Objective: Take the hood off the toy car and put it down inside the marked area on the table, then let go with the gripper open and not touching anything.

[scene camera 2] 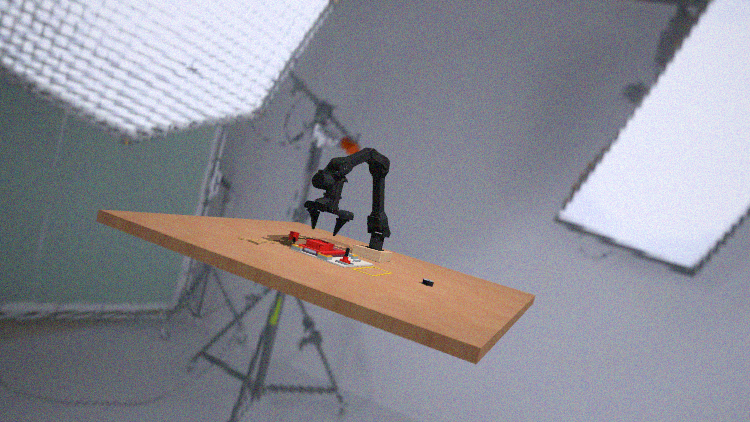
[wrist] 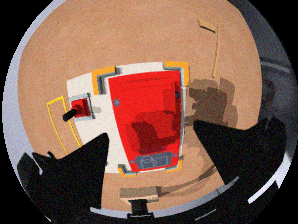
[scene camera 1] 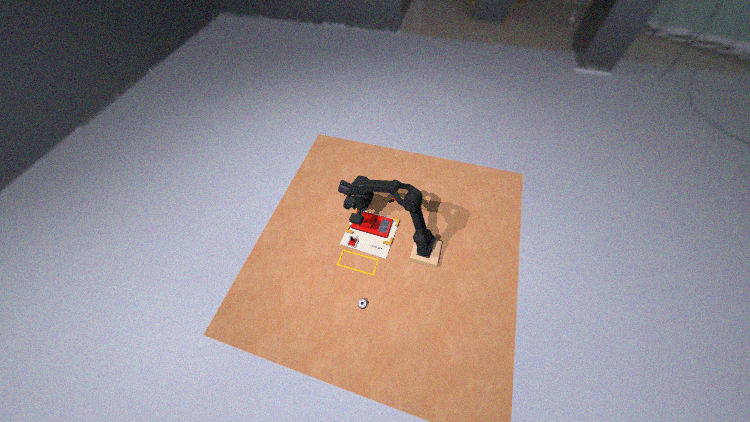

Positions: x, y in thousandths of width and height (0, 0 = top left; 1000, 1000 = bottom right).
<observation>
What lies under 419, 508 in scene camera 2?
My gripper.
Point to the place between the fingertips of my gripper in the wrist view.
At 512, 587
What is my gripper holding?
Nothing.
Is my gripper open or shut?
Open.
</observation>
